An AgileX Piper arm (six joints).
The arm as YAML. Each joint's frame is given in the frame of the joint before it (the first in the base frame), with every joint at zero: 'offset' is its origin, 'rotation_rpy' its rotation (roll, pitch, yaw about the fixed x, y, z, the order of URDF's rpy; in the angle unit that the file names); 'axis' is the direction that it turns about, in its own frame. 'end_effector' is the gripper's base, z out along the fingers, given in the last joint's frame.
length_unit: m
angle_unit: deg
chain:
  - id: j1
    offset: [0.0, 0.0, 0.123]
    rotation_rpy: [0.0, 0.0, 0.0]
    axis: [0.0, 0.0, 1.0]
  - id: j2
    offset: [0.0, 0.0, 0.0]
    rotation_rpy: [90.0, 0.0, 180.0]
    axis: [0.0, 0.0, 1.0]
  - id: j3
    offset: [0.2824, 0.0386, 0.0]
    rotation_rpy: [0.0, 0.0, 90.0]
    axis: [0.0, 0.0, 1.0]
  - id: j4
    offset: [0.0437, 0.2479, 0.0]
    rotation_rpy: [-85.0, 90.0, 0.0]
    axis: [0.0, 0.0, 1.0]
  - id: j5
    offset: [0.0, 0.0, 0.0]
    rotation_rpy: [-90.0, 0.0, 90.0]
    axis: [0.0, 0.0, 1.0]
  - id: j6
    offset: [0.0, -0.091, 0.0]
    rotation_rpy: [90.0, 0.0, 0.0]
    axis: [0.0, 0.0, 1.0]
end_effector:
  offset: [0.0, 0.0, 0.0]
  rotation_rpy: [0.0, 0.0, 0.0]
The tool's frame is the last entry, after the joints.
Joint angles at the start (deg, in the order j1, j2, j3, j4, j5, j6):
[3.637 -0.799 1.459 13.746 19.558 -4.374]
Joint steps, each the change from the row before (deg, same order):
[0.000 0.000 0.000 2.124 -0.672 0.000]
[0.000 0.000 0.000 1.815 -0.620 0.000]
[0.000 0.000 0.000 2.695 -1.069 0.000]
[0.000 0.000 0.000 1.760 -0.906 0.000]
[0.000 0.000 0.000 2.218 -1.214 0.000]
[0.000 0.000 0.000 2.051 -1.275 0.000]
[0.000 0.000 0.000 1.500 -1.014 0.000]
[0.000 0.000 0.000 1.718 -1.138 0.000]
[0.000 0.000 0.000 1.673 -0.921 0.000]
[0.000 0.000 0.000 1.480 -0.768 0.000]
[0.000 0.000 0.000 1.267 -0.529 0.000]
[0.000 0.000 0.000 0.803 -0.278 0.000]
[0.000 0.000 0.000 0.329 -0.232 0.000]
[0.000 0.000 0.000 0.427 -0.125 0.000]
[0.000 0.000 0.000 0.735 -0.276 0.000]
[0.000 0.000 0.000 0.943 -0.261 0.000]
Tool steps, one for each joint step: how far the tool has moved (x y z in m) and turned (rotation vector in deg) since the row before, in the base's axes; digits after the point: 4 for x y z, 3 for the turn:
[0.0002 0.0008 0.0013 2.168 -0.513 -0.011]
[0.0002 0.0006 0.0012 1.857 -0.477 -0.041]
[0.0003 0.0007 0.0020 2.772 -0.836 -0.144]
[0.0003 0.0003 0.0016 1.830 -0.730 -0.194]
[0.0004 0.0002 0.0021 2.314 -0.971 -0.310]
[0.0003 -0.0001 0.0022 2.155 -1.017 -0.390]
[0.0003 -0.0002 0.0017 1.585 -0.803 -0.348]
[0.0003 -0.0003 0.0018 1.814 -0.884 -0.416]
[0.0002 -0.0003 0.0015 1.750 -0.684 -0.339]
[0.0001 -0.0003 0.0013 1.545 -0.554 -0.294]
[0.0001 -0.0002 0.0009 1.311 -0.359 -0.195]
[0.0000 -0.0001 0.0005 0.826 -0.177 -0.096]
[0.0000 -0.0001 0.0003 0.350 -0.168 -0.108]
[0.0000 0.0000 0.0002 0.437 -0.074 -0.040]
[0.0000 -0.0001 0.0005 0.758 -0.176 -0.106]
[0.0000 -0.0001 0.0005 0.963 -0.148 -0.085]

